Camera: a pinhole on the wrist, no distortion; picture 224 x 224 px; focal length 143.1 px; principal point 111.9 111.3 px. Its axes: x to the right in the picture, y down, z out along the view. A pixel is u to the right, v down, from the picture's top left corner.
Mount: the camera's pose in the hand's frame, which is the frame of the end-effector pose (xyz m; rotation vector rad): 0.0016 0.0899 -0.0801 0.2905 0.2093 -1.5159
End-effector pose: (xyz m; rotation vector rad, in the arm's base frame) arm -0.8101 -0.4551 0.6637 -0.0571 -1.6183 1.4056
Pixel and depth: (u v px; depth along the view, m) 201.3 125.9 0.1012
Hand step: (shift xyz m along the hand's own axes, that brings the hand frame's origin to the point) 0.0104 -0.0017 -0.0034
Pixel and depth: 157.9 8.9 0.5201
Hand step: -0.3851 -0.2443 0.3391
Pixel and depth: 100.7 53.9 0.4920
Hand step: -0.2192 -0.0349 0.3870
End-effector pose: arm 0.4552 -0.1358 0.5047 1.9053 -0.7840 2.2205
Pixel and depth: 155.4 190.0 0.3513
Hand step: 0.1837 -0.1162 0.2305
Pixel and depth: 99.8 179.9 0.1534
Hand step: 0.0675 0.0561 0.0736
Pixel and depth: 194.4 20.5 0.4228
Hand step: -0.2734 -0.2830 0.2288
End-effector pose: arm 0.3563 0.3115 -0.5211 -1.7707 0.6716 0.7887
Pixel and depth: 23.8 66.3 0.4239
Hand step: -0.1628 0.1995 0.3958
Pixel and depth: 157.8 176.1 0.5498
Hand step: 0.2338 -0.2431 0.4000
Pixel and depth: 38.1 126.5 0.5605
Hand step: 0.0222 0.1890 0.5452
